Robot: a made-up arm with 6 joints.
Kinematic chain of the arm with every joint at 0, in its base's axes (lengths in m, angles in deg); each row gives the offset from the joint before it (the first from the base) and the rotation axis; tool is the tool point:
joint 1: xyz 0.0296 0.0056 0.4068 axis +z
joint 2: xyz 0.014 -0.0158 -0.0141 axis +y
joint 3: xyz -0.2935 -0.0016 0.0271 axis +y
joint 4: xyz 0.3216 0.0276 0.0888 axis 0.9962 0 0.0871
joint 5: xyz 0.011 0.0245 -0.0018 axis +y
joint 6: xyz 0.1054 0.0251 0.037 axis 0.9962 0 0.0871
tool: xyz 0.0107 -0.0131 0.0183
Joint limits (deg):
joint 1: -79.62..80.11
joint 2: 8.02..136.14
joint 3: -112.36..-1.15
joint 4: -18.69..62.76
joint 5: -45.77..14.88
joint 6: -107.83..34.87
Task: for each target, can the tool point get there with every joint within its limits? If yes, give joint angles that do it. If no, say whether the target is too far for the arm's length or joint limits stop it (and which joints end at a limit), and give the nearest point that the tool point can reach.
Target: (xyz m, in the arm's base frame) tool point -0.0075 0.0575 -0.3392
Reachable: no: joint limits stop it (at a limit: joint 1, joint 2, joint 4, joint 5) | nearest point 0.0246 0.1503 0.1053 | short by 0.455 m
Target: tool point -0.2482 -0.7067 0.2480
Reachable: no: joint limits stop it (at a limit: joint 1, joint 2, joint 4, joint 5) | nearest point 0.0580 -0.5673 0.3143 | short by 0.343 m
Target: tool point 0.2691 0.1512 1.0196
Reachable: yes | joints 22.24 72.82 -96.37 14.69 -12.39 -48.01
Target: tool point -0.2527 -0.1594 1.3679
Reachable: no: too far | nearest point -0.1661 -0.1088 1.0809 | short by 0.304 m
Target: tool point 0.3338 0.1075 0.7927
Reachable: yes | joints 5.31 56.45 -52.60 -6.97 -16.43 -48.75
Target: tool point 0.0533 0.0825 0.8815
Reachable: yes | joints -31.07 20.27 -50.43 -11.60 -40.61 -28.03
